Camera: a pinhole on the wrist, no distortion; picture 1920 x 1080 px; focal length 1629.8 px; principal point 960.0 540.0 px. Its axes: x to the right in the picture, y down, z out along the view. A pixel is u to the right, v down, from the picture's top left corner.
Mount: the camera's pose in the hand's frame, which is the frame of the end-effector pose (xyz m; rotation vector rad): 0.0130 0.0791 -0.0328 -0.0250 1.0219 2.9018
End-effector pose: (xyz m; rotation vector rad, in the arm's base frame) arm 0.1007 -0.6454 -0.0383 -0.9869 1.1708 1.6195
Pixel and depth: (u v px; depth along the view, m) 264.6 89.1 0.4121
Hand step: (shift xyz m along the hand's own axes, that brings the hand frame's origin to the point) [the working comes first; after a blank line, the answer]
In the camera's frame: -0.1758 -0.1140 0.4121

0.1986 0.4161 0.2236
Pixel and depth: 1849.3 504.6 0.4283
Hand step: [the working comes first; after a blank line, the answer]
In the camera's frame: 0.2337 -0.0093 0.4283

-0.2169 0.3677 0.2866
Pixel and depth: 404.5 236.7 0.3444
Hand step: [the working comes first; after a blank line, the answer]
In the camera's frame: -0.1174 -0.0641 0.3444

0.1366 0.3381 0.1999
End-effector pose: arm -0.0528 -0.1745 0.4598 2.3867 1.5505 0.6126
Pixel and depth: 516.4 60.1 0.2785
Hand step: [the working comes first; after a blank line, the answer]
In the camera's frame: -0.0758 -0.0820 0.2785

0.0958 0.3131 0.1358
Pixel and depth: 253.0 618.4 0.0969
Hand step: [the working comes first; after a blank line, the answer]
In the camera's frame: -0.0420 0.0047 0.0969

0.0552 0.1338 0.0472
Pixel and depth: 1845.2 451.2 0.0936
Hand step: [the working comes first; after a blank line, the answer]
In the camera's frame: 0.0508 -0.0051 0.0936

-0.0368 0.1445 0.0351
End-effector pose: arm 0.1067 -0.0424 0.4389 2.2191 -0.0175 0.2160
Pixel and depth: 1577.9 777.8 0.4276
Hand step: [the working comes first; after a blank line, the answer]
In the camera's frame: 0.1621 0.0624 0.4276

-0.1502 0.3075 0.3335
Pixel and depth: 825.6 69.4 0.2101
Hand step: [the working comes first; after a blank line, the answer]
In the camera's frame: -0.0173 -0.0607 0.2101

0.0356 0.2569 0.0937
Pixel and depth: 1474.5 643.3 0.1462
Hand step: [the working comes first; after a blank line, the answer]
In the camera's frame: 0.0462 0.0093 0.1462

-0.0328 0.1661 0.0852
